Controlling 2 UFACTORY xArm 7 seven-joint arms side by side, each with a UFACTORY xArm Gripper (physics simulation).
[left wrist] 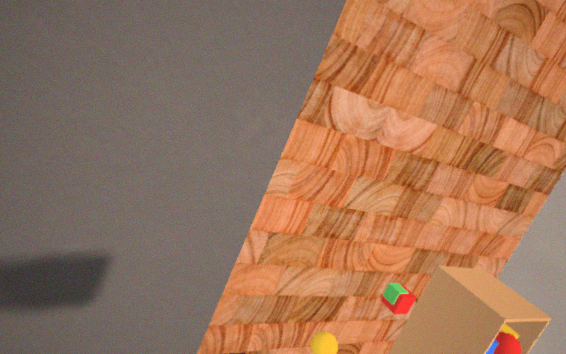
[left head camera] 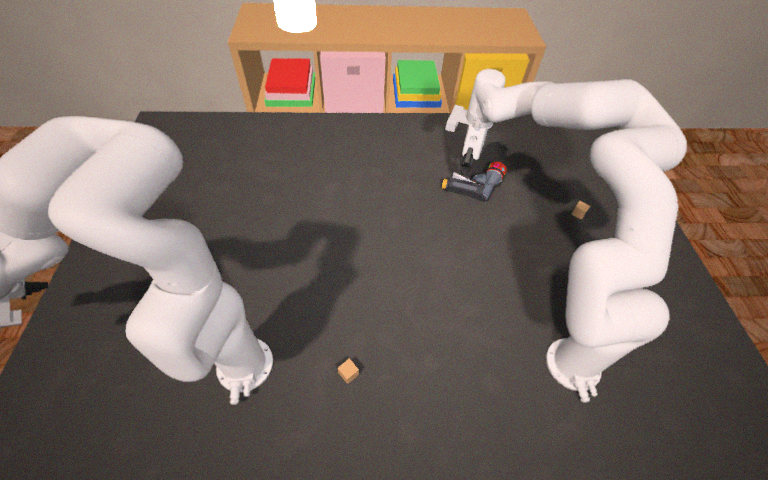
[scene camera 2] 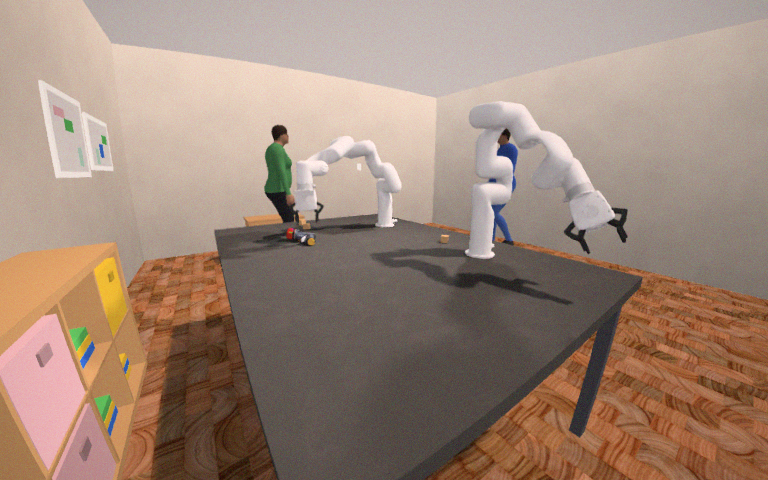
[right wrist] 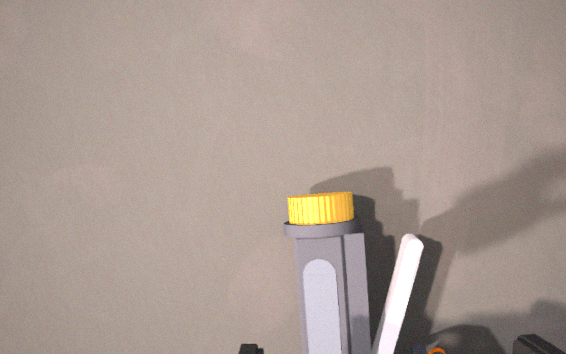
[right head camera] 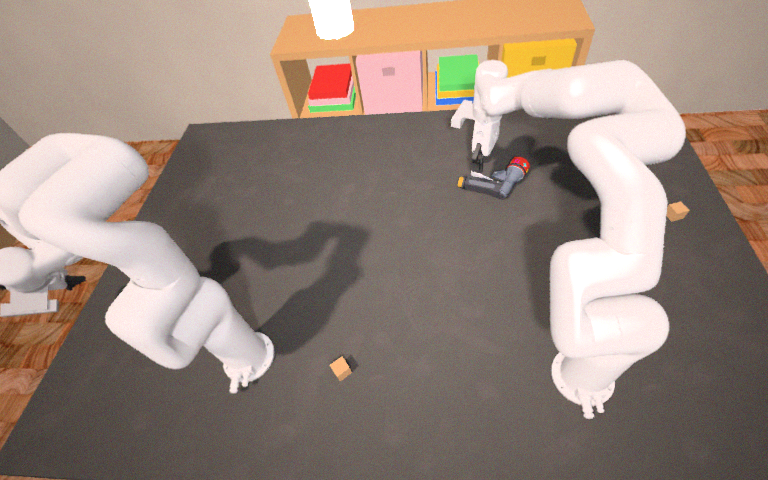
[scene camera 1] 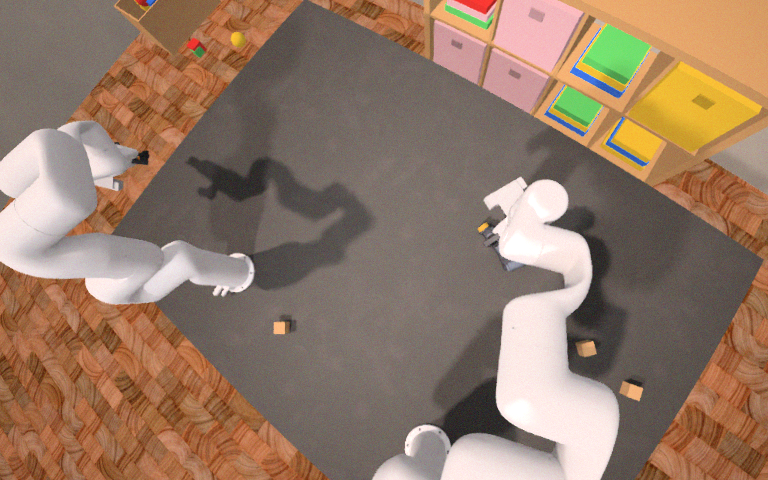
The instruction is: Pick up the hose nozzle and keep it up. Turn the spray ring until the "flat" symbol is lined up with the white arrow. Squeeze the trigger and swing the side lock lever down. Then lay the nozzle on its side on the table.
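Frame: origin at the left arm's base, x ahead, y left, z up, level; metres.
Where they show: left gripper, fingertip midpoint: (scene camera 2: pixel 606 247) (scene camera 1: pixel 132 150); right gripper, fingertip midpoint: (left head camera: pixel 467 164) (scene camera 2: pixel 307 222) (right head camera: pixel 482 161); left arm's base, origin of the base link: (left head camera: pixel 245 364) (scene camera 2: pixel 479 254) (right head camera: pixel 249 357) (scene camera 1: pixel 237 272); right arm's base, origin of the base link: (left head camera: pixel 572 364) (scene camera 2: pixel 384 225) (right head camera: pixel 581 376) (scene camera 1: pixel 427 447).
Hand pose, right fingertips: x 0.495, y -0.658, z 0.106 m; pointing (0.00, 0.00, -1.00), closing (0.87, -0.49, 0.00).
Things, the pixels of their top centre, and the offset from my right fingertips. "spot": a spot on its surface instead.
- grey hose nozzle, surface spot: (right head camera: pixel 487 185) (left head camera: pixel 470 187) spot: 0.029 m back, 0.016 m right, 0.072 m down
- yellow end cap, surface spot: (right wrist: pixel 321 209) spot: 0.010 m ahead, 0.056 m left, 0.070 m down
- white trigger, middle of its top: (right wrist: pixel 394 334) 0.012 m ahead, 0.016 m right, 0.070 m down
The grey hose nozzle (left head camera: pixel 474 187) (right head camera: pixel 487 185) (scene camera 2: pixel 301 236) lies on its side on the dark table, its red spray ring (left head camera: pixel 496 168) (right head camera: pixel 519 165) at the right in both head views. In the right wrist view its handle (right wrist: pixel 321 300) with a yellow end cap (right wrist: pixel 321 209) and the white trigger (right wrist: pixel 400 290) show; the spray ring is outside that view. The arm partly hides the nozzle in scene camera 1. My right gripper (left head camera: pixel 467 162) (right head camera: pixel 478 165) (scene camera 2: pixel 307 219) is open, pointing down just above the handle and trigger. My left gripper (scene camera 2: pixel 606 245) is open and empty, beyond the table's edge.
Wooden cubes (left head camera: pixel 348 370) (scene camera 1: pixel 281 327) (scene camera 1: pixel 586 348) (scene camera 1: pixel 631 390) lie on the table. A wooden shelf unit (left head camera: pixel 385 28) (right head camera: pixel 436 28) stands behind its far edge. A yellow ball (scene camera 1: pixel 237 39) (left wrist: pixel 324 344) and an open box (left wrist: pixel 435 305) are on the floor.
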